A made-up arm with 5 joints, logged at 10 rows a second.
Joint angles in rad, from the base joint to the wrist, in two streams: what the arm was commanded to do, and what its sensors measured. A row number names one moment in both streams.
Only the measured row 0 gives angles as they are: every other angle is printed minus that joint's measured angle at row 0.
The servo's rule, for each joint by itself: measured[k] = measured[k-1] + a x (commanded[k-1-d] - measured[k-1]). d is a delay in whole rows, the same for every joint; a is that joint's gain. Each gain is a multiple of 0.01, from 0.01 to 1. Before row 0 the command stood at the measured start. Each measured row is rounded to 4 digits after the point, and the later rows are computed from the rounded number. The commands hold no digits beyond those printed.
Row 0, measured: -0.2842 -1.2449 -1.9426 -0.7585 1.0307
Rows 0 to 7, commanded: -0.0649 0.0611 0.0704 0.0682 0.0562; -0.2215 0.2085 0.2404 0.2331 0.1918; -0.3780 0.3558 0.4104 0.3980 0.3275; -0.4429 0.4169 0.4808 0.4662 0.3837; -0.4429 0.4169 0.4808 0.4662 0.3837; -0.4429 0.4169 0.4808 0.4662 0.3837; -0.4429 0.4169 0.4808 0.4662 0.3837; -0.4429 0.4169 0.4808 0.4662 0.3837
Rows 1 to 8, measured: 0.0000 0.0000 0.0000 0.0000 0.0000; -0.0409 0.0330 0.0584 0.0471 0.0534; -0.1547 0.1278 0.2095 0.1754 0.1849; -0.2954 0.2509 0.3762 0.3290 0.3204; -0.3883 0.3405 0.4630 0.4237 0.3805; -0.4227 0.3818 0.4778 0.4530 0.3835; -0.4354 0.4008 0.4803 0.4621 0.3837; -0.4401 0.4095 0.4807 0.4649 0.3837
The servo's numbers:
d 1
a 0.63 0.54 0.83 0.69 0.95

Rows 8 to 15, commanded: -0.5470 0.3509 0.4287 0.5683 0.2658; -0.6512 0.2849 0.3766 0.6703 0.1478; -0.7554 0.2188 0.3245 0.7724 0.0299; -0.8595 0.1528 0.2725 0.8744 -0.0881; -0.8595 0.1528 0.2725 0.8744 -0.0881; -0.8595 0.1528 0.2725 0.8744 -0.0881; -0.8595 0.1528 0.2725 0.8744 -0.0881; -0.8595 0.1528 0.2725 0.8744 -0.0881
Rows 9 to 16, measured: -0.4419 0.4135 0.4808 0.4658 0.3837; -0.5081 0.3797 0.4376 0.5365 0.2717; -0.5983 0.3285 0.3870 0.6288 0.1540; -0.6973 0.2693 0.3351 0.7279 0.0361; -0.7995 0.2064 0.2831 0.8290 -0.0819; -0.8373 0.1775 0.2743 0.8603 -0.0878; -0.8513 0.1642 0.2728 0.8700 -0.0881; -0.8565 0.1580 0.2726 0.8730 -0.0881
